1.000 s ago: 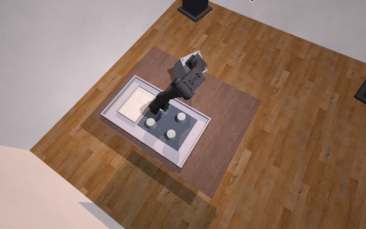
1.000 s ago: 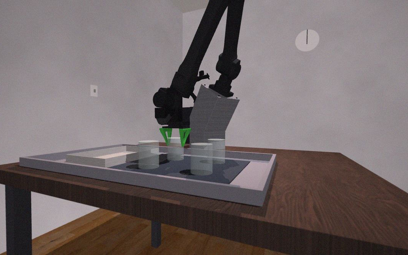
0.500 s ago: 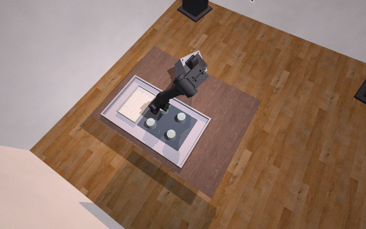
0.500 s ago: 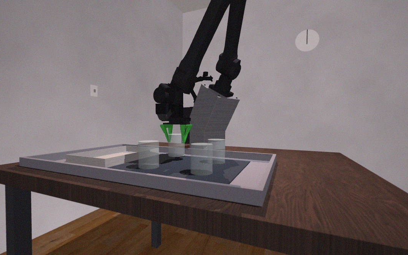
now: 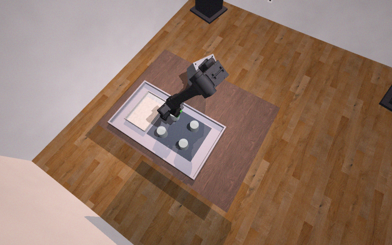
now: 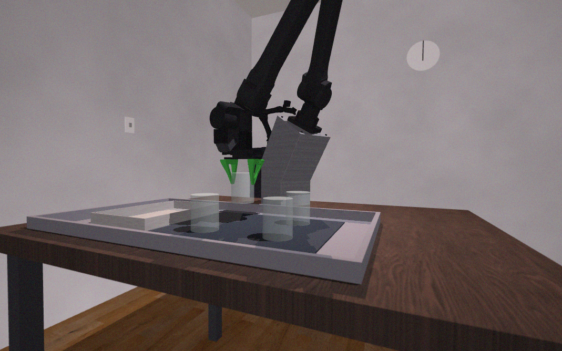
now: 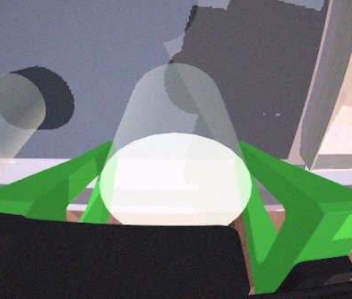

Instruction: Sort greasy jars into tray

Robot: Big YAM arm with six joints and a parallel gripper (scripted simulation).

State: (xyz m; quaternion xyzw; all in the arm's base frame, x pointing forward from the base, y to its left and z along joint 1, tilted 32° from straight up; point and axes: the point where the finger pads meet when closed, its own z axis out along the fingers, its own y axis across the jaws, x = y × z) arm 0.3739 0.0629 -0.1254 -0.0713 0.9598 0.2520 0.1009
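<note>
The cream tray is 230 mm to the right of my hand, 110 mm below it and 110 mm ahead of it. Round my hand: rimmed steel top 110 mm below, 80 mm ahead, 20 mm to the right; then dark drying mat 110 mm below, 90 mm to the left, 50 mm ahead.
</note>
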